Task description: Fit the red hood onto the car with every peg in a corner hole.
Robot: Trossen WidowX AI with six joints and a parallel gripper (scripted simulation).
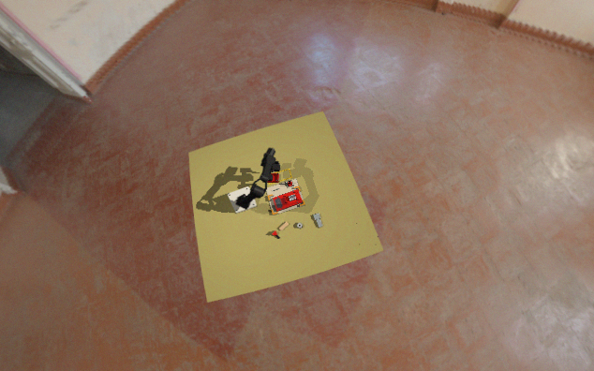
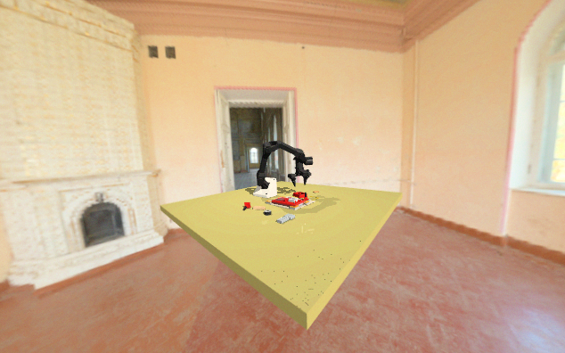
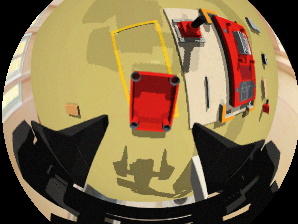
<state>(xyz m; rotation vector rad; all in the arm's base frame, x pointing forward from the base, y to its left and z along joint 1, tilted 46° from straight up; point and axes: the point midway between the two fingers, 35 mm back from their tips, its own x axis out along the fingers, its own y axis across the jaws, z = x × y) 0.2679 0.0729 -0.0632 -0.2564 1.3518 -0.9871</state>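
My gripper tip is now 7 cm above the red hood.
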